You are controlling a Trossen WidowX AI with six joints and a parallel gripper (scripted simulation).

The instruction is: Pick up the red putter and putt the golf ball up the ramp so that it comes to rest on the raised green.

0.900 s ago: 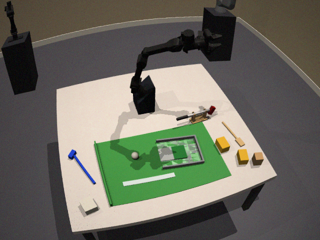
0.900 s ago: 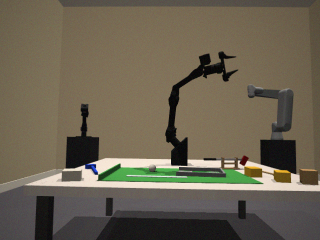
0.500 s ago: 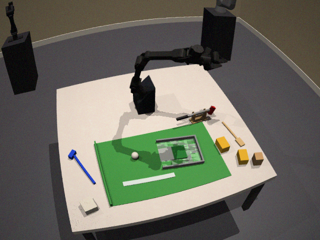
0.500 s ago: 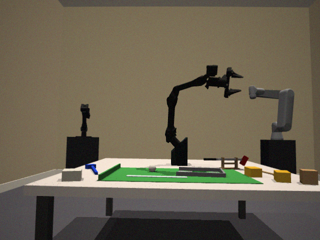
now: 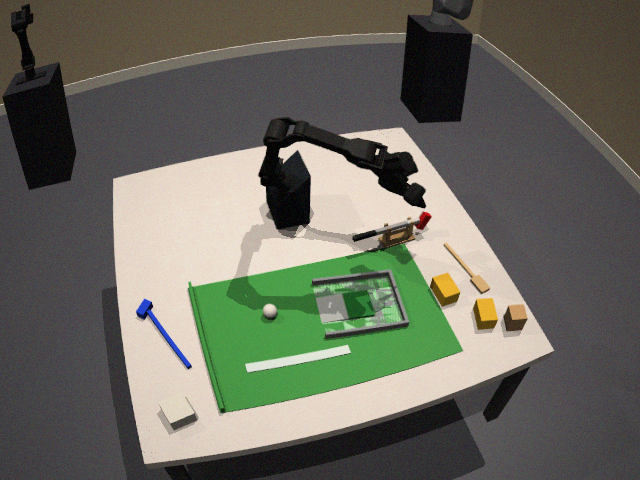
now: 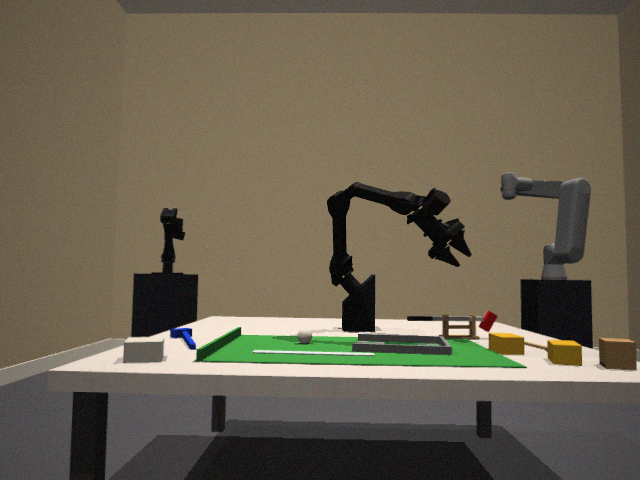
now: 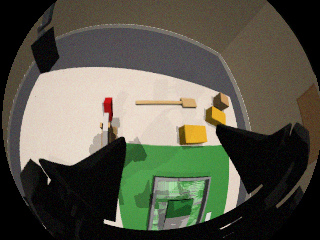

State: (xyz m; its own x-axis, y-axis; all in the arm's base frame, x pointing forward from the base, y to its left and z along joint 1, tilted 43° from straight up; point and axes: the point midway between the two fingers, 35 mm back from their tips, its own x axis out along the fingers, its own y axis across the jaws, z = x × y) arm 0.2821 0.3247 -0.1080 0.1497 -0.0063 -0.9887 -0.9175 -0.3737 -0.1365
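Now: gripper tip 190 mm above the red putter, 100 mm past it and 20 mm to the left of it. Also, from my gripper tip: green mat 330 mm to the right, 250 mm below, 190 mm ahead; then wooden paddle 240 mm below, 200 mm to the left, 110 mm ahead; then wooden rack 210 mm below, 100 mm behind.
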